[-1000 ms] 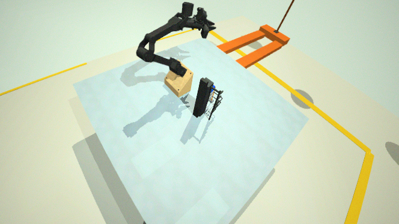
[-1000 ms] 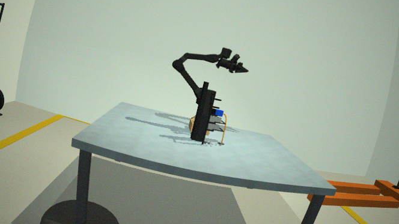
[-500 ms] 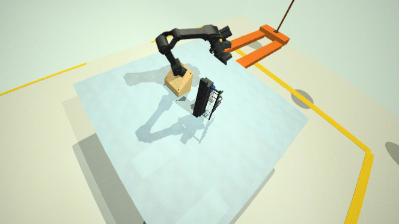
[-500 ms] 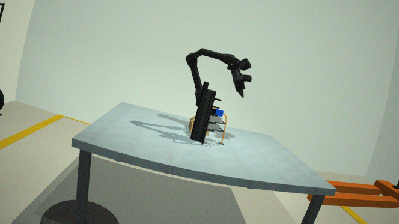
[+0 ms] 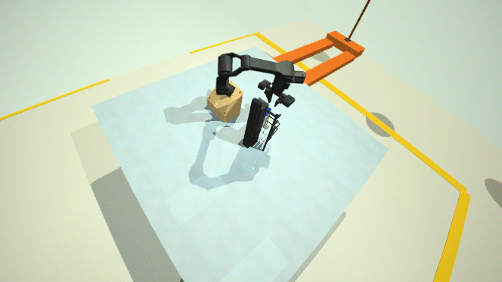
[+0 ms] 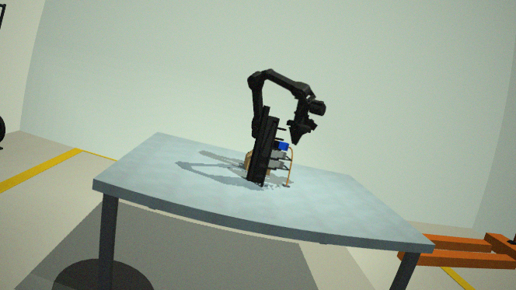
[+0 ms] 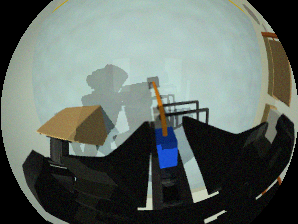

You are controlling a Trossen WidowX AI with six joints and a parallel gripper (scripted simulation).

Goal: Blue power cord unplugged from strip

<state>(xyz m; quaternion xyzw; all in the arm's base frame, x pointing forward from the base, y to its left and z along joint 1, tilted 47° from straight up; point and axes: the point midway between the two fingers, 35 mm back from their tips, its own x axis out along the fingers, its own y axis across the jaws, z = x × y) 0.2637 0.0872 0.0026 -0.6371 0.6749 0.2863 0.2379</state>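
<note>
My gripper tip is now 70 mm to the left of the blue plug, 10 mm short of it and 10 mm above it.
</note>
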